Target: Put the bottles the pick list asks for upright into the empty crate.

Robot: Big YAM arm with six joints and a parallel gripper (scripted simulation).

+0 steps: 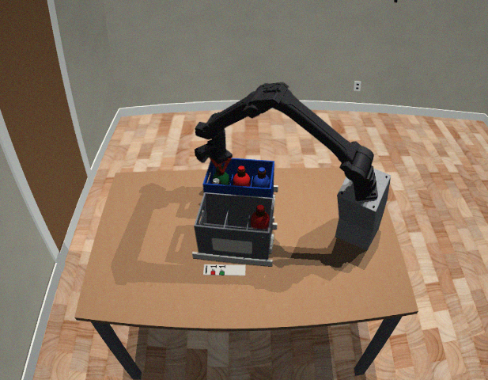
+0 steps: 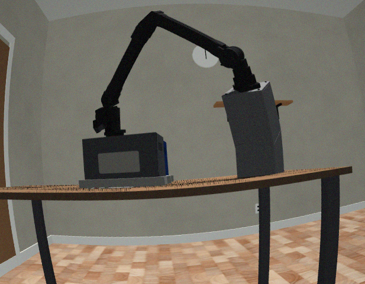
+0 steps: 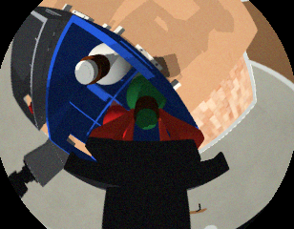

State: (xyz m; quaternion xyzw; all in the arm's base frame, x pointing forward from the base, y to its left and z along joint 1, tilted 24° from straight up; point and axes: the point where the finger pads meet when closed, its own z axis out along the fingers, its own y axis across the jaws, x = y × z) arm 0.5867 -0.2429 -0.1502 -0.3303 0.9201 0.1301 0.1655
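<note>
Right now my hand is 6 cm above the green-labelled bottle. The rest, counted from my hand: blue-labelled bottle (18 cm behind, 6 cm below, 1 cm to the left); red-labelled bottle (24 cm to the left, 18 cm behind, 6 cm below); grey crate (28 cm to the left, 9 cm behind, 7 cm below).
</note>
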